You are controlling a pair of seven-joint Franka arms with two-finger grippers.
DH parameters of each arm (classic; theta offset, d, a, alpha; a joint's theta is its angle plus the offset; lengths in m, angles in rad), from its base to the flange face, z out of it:
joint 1: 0 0.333 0 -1.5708
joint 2: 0 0 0 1.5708
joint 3: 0 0.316 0.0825 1.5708
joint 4: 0 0 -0.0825 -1.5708
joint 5: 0 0.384 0 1.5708
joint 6: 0 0 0.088 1.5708
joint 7: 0 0.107 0 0
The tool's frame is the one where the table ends.
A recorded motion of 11 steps. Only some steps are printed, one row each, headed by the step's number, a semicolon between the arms.
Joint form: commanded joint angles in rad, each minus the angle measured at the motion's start. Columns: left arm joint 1, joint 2, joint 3, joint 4, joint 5, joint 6, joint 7; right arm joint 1, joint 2, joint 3, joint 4, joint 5, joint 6, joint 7.
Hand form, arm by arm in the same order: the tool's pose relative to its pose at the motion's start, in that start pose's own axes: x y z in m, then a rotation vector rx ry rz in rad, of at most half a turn. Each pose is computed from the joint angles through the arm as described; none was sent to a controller.
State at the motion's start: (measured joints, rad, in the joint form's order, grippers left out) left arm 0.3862 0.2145 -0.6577 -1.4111 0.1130 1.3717 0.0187; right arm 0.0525 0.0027 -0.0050 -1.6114 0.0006 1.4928 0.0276
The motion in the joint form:
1: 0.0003 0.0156 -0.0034 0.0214 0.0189 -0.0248 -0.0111; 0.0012 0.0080 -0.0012 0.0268 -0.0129 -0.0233 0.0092
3: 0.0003 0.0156 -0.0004 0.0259 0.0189 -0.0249 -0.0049; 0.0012 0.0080 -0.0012 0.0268 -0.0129 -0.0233 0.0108
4: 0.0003 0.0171 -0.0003 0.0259 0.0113 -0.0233 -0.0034; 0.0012 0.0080 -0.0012 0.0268 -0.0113 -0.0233 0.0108
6: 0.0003 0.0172 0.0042 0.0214 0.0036 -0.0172 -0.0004; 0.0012 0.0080 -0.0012 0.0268 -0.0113 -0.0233 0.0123
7: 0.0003 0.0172 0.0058 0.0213 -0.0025 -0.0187 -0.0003; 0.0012 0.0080 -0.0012 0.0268 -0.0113 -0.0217 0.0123
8: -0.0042 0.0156 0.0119 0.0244 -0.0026 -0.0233 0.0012; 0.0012 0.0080 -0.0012 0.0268 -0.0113 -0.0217 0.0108
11: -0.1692 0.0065 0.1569 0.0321 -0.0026 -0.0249 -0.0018; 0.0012 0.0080 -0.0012 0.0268 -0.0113 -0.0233 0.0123
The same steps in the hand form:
1: 0.0008 -0.0043 -0.0007 0.0086 -0.0157 -0.0127; 0.0000 0.0015 -0.0063 -0.0130 -0.0041 0.0105
3: 0.0005 -0.0062 -0.0025 0.0084 -0.0117 -0.0100; 0.0000 0.0015 -0.0063 -0.0130 -0.0041 0.0121
4: 0.0011 -0.0055 -0.0019 0.0001 -0.0112 -0.0068; 0.0000 0.0013 -0.0063 -0.0114 -0.0041 0.0119
6: 0.0020 -0.0067 -0.0001 -0.0075 -0.0100 -0.0061; 0.0000 0.0013 -0.0063 -0.0114 -0.0041 0.0134
7: 0.0019 -0.0068 0.0001 -0.0136 -0.0117 -0.0063; 0.0001 0.0013 -0.0064 -0.0114 -0.0025 0.0134
8: 0.0009 -0.0073 -0.0012 -0.0121 -0.0127 -0.0069; 0.0001 0.0013 -0.0064 -0.0114 -0.0025 0.0119
11: 0.0051 0.0142 -0.0007 0.0243 -0.0172 0.0053; 0.0000 0.0013 -0.0063 -0.0114 -0.0041 0.0134

